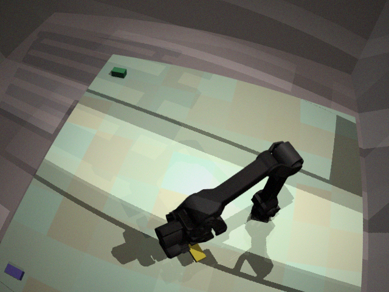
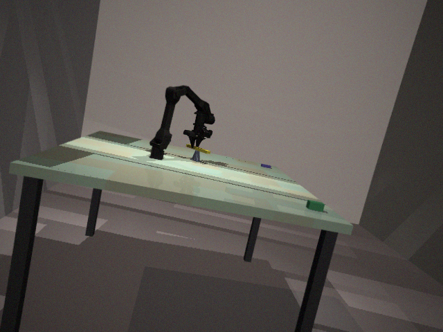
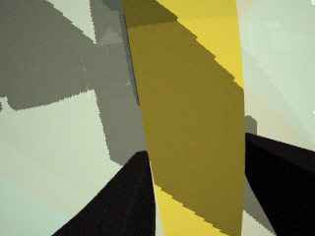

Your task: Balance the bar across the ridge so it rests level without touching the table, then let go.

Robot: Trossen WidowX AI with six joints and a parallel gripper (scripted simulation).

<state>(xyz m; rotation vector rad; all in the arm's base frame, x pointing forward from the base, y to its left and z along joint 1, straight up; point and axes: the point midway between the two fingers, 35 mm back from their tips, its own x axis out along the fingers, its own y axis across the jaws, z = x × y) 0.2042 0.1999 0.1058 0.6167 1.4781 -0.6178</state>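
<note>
Right now my gripper tip is 20 mm short of the yellow bar and 20 mm to the left of it. The rest, counted from my gripper tip: green block: 540 mm ahead, 700 mm to the right, 50 mm below; then purple block: 540 mm ahead, 300 mm to the left, 60 mm below.
</note>
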